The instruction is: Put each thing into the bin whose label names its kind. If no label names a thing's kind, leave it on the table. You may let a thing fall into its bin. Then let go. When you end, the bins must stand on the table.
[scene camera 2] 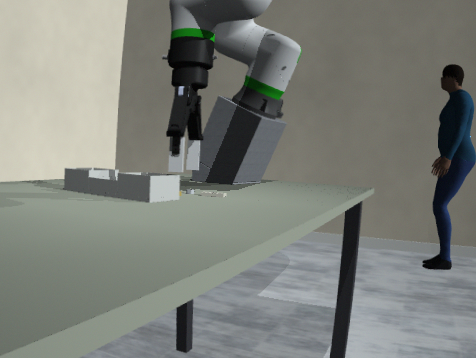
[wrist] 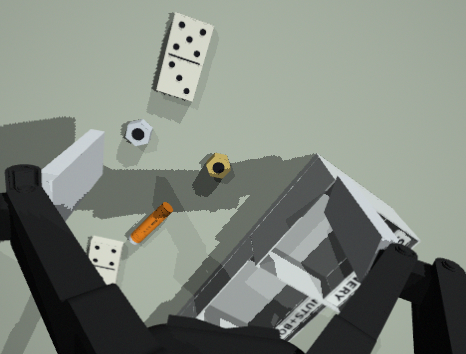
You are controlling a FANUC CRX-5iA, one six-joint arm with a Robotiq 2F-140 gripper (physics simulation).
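Frame: origin at the arm's base, x ahead, y left, z up, level; centimetres.
Seen in the pictures: gripper, fingertip midpoint: (scene camera 2: 184, 170) (wrist: 221, 174); arm's base, origin of the base link: (scene camera 2: 253, 109).
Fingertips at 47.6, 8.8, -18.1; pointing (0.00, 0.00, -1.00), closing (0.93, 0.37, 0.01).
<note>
Pixels of each thing's top centre, then the offset from my fingertips to it, as dx, dy, dz. Level surfaces: height alone.
- silver hex nut, middle of its top: (wrist: 138, 134) -5.5, -2.2, -4.3
- brass hex nut, middle of its top: (wrist: 218, 167) +0.6, -1.3, -4.3
- orange printed cylinder, middle of its top: (wrist: 148, 227) -1.3, -8.6, -4.1
- table, its level: dz -5.2
My gripper (scene camera 2: 184, 162) (wrist: 221, 174) is wide open and empty above the table, its right finger over the bins. In the wrist view, a silver hex nut (wrist: 147, 131) and a brass hex nut (wrist: 218, 158) lie between the finger sides, towards the top. An orange printed cylinder (wrist: 150, 225) lies below them. A domino (wrist: 187, 69) lies at the top; another domino (wrist: 106, 252) is partly hidden by the left finger. The joined white bins (scene camera 2: 165, 189) stand on the table; their labels (wrist: 300, 317) read partly "NUTS+BO" and "NERY", and a third is mostly hidden.
The table (scene camera 2: 225, 235) (wrist: 325, 75) carries the bins and small things. Its edge runs along the front and right in the scene view. The robot's grey base (scene camera 2: 240, 145) stands behind the gripper. A person (scene camera 2: 452, 130) stands on the floor at the far right.
</note>
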